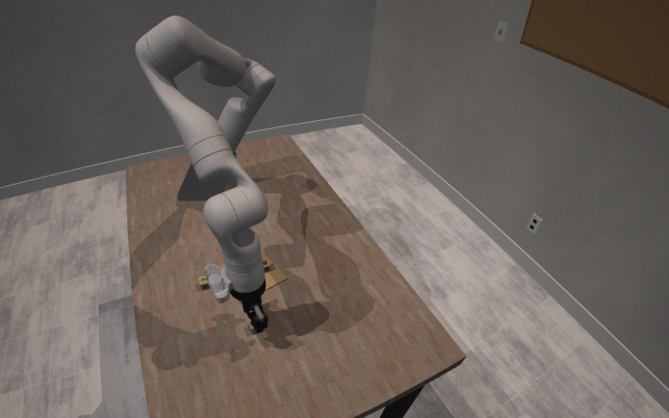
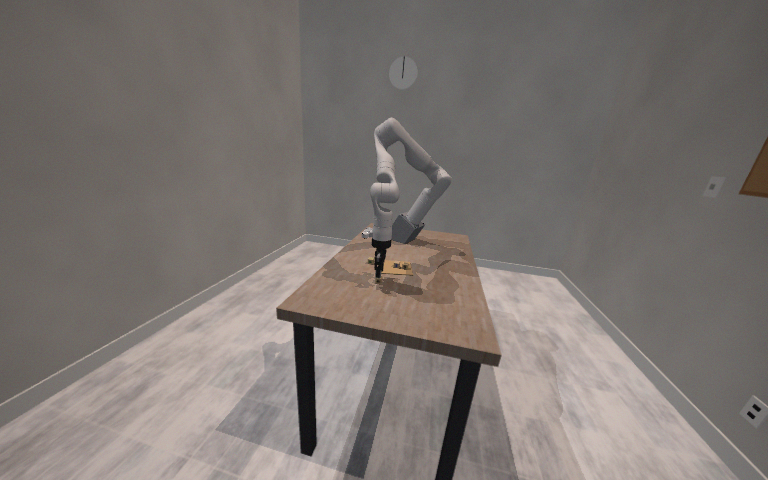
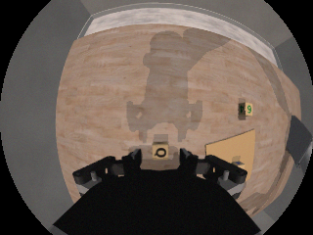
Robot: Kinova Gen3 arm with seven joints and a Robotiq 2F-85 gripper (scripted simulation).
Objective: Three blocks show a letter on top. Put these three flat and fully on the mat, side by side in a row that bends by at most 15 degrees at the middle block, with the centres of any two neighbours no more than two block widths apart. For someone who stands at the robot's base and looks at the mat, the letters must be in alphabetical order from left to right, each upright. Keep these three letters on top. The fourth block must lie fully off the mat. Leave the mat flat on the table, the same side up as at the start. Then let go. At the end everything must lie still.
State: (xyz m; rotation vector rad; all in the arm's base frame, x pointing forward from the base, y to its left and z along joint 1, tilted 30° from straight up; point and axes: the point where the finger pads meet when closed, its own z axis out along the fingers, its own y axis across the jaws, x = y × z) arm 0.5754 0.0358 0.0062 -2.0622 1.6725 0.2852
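The block lies 4 cm below my hand. Round my hand: tan mat: 17 cm behind, 2 cm to the left, 5 cm below.
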